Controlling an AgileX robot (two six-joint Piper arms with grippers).
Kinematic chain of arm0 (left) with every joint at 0, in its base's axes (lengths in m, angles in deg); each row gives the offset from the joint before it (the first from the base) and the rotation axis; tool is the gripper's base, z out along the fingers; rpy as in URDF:
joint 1: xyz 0 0 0.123 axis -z
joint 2: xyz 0 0 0 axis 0.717 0.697 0
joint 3: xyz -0.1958 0.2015 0.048 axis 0.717 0.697 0
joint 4: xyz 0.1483 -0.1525 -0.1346 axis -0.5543 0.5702 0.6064
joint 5: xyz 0 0 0 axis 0.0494 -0.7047 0.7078
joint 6: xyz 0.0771 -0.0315 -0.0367 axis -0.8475 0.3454 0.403
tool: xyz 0 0 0 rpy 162.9 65.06 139.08
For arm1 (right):
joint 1: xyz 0 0 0.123 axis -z
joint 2: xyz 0 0 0 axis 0.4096 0.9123 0
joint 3: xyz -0.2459 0.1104 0.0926 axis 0.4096 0.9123 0
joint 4: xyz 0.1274 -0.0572 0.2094 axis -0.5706 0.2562 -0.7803
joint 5: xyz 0 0 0 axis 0.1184 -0.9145 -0.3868
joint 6: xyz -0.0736 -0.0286 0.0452 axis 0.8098 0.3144 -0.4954
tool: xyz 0 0 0 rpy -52.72 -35.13 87.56
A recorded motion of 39 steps. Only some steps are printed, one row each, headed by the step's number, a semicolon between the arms.
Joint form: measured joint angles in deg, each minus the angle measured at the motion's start. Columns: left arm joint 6, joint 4, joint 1, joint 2, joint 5, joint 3; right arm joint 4, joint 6, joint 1, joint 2, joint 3, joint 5.
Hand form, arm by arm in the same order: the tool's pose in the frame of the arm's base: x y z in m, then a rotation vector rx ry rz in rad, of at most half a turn. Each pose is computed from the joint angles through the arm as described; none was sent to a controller.
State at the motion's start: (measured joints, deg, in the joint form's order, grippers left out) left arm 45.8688 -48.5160 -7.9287 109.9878 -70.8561 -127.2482; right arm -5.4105 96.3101 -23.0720 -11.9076 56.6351 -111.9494
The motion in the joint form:
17: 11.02 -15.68 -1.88 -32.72 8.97 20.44; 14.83 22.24 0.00 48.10 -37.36 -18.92
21: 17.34 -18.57 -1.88 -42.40 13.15 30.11; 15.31 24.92 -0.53 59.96 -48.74 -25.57
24: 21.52 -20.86 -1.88 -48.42 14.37 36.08; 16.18 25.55 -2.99 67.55 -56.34 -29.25
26: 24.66 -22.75 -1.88 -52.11 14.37 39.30; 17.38 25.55 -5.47 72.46 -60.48 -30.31
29: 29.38 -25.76 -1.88 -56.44 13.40 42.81; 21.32 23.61 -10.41 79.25 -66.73 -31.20
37: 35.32 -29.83 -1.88 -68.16 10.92 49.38; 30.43 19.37 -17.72 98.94 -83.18 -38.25
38: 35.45 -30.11 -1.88 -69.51 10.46 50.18; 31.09 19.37 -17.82 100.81 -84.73 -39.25
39: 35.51 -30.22 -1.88 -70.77 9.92 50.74; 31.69 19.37 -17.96 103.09 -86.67 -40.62
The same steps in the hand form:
17: 0.2437 -0.1754 0.3306 0.7795 2.2463 -0.2651; 0.1537 0.0260 0.3032 -0.5533 2.1890 0.1645
21: 0.2103 -0.1482 0.3291 0.6680 2.2052 -0.2910; 0.1967 0.0301 0.3228 -0.6831 2.2618 0.2095
24: 0.1891 -0.1306 0.3229 0.6082 2.1969 -0.2966; 0.2260 0.0403 0.3317 -0.7901 2.2904 0.2477
26: 0.1766 -0.1195 0.3193 0.5663 2.1962 -0.2952; 0.2455 0.0508 0.3317 -0.8649 2.3046 0.2604
29: 0.1624 -0.1058 0.3142 0.5057 2.2055 -0.2835; 0.2719 0.0727 0.3303 -0.9793 2.3186 0.2447
37: 0.1270 -0.0747 0.3097 0.4084 2.1643 -0.2819; 0.3411 0.1207 0.2953 -1.2220 2.4574 0.1945
38: 0.1229 -0.0713 0.3081 0.4057 2.1615 -0.2778; 0.3476 0.1225 0.2903 -1.2419 2.4754 0.1885
39: 0.1192 -0.0682 0.3073 0.4018 2.1585 -0.2763; 0.3551 0.1251 0.2841 -1.2658 2.4984 0.1864

